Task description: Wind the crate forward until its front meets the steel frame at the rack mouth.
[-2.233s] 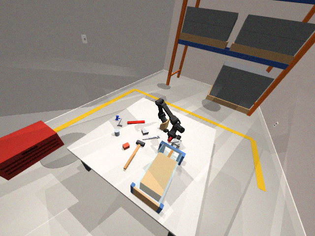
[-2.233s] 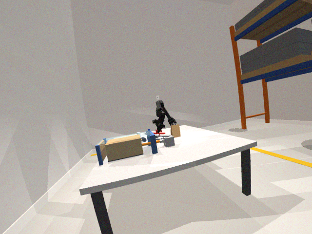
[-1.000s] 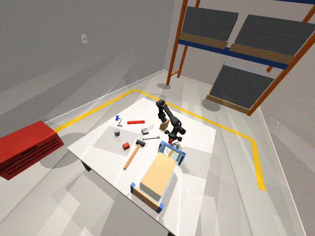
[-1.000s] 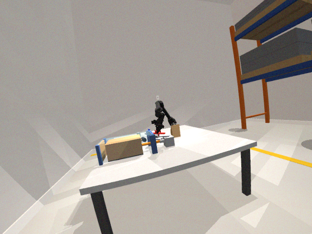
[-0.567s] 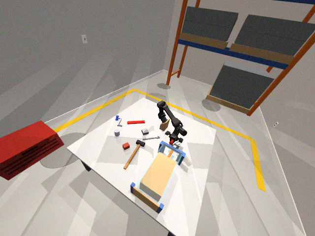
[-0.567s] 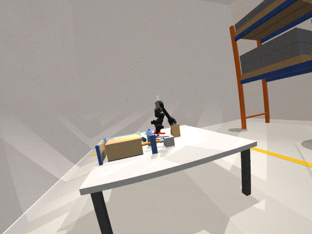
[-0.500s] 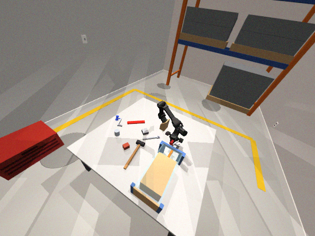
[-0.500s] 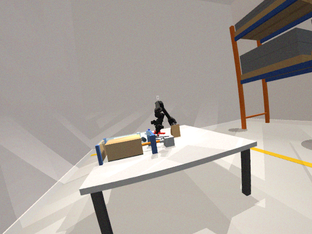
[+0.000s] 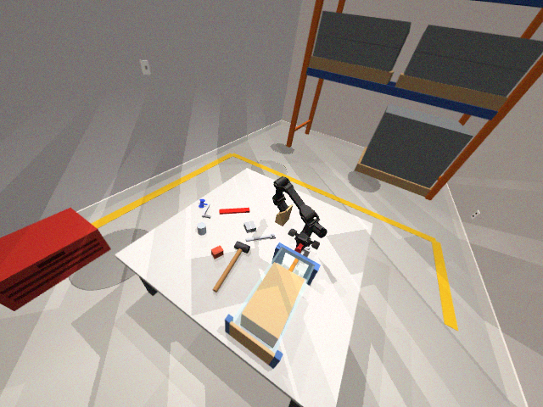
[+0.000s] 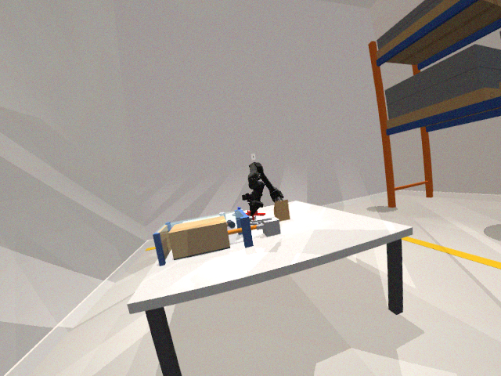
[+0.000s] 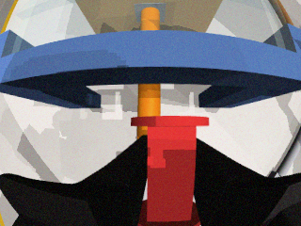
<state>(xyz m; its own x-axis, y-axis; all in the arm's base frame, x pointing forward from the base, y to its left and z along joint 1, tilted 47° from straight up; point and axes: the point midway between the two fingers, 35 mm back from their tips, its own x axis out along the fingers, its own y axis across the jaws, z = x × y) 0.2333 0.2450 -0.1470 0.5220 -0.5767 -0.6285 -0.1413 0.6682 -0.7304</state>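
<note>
Right now the frame is 4 cm ahead of my gripper tip, 2 cm to the left of it and 3 cm below it. The rest, counted from my gripper tip: grey hand winch (13 cm behind, 1 cm to the right, 10 cm below); then red knob (1 cm behind); then red-knobbed winch handle (5 cm behind, 3 cm below).
</note>
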